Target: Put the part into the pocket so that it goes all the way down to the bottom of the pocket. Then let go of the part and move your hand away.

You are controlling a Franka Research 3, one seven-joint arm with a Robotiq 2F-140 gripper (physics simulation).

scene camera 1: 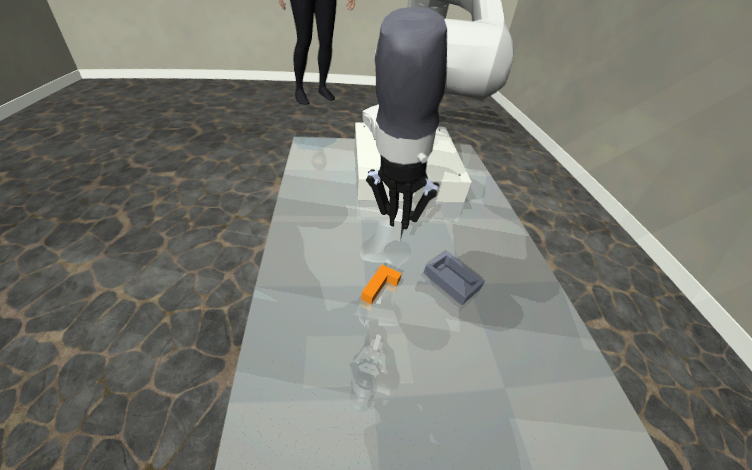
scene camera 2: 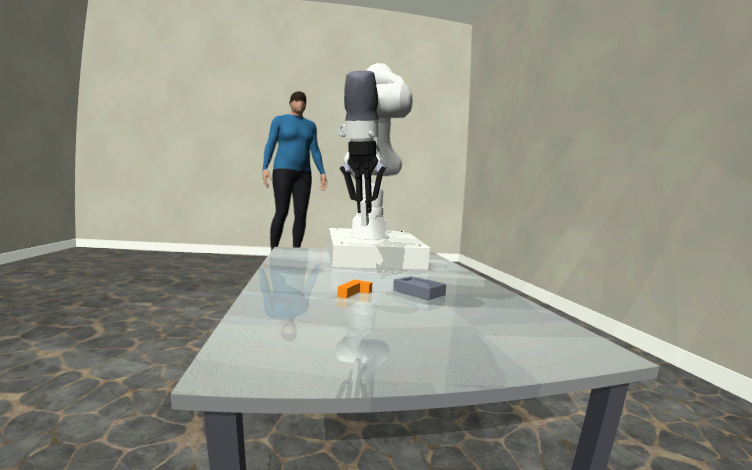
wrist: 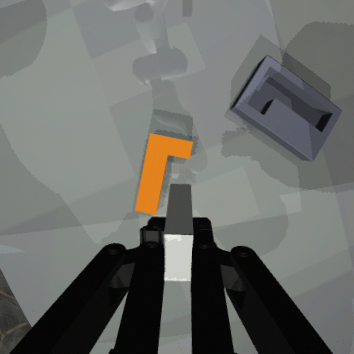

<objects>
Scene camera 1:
gripper
orange L-shaped part: on the table
grey pocket block
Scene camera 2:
gripper
grey pocket block
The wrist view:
gripper
orange L-shaped part
grey pocket block
</objects>
